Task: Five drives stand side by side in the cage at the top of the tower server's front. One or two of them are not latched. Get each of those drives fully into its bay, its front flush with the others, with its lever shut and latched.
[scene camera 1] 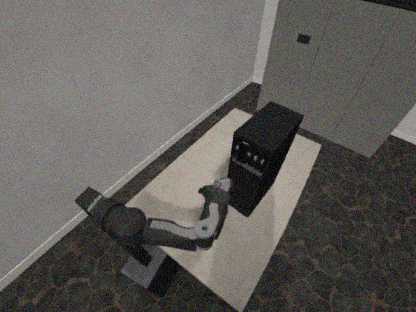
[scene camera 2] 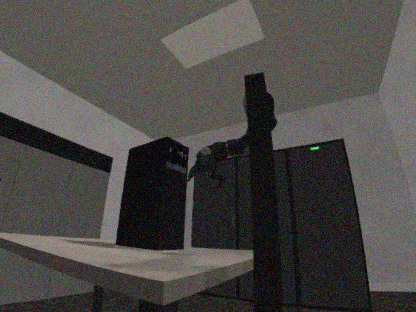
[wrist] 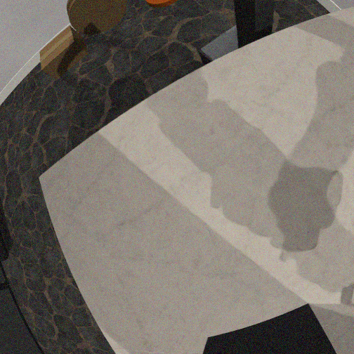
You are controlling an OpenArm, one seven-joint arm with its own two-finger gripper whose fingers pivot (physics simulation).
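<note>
The black tower server (scene camera 1: 260, 150) (scene camera 2: 152, 200) stands upright on the table, and a black part of it (wrist: 270, 332) shows at the bottom of the wrist view. The drive cage (scene camera 1: 250, 154) (scene camera 2: 177, 156) is at the top of its front. Small light marks show on the drives, with a darker stretch right of the leftmost mark. Which levers are latched is too small and dark to tell. My gripper (scene camera 1: 218, 185) (scene camera 2: 202, 175) is open and empty, close in front of the tower's front and lower than the cage. Its fingers do not show in the wrist view.
The pale table (scene camera 1: 175, 175) (scene camera 2: 200, 272) (wrist: 150, 250) carries the tower. My arm's dark column (scene camera 2: 265, 215) (wrist: 246, 22) stands at the table's near end. Grey cabinets (scene camera 1: 340, 75) stand behind the tower, and dark cabinets (scene camera 2: 325, 215) beyond the arm. A round brown seat (wrist: 97, 12) shows off the table.
</note>
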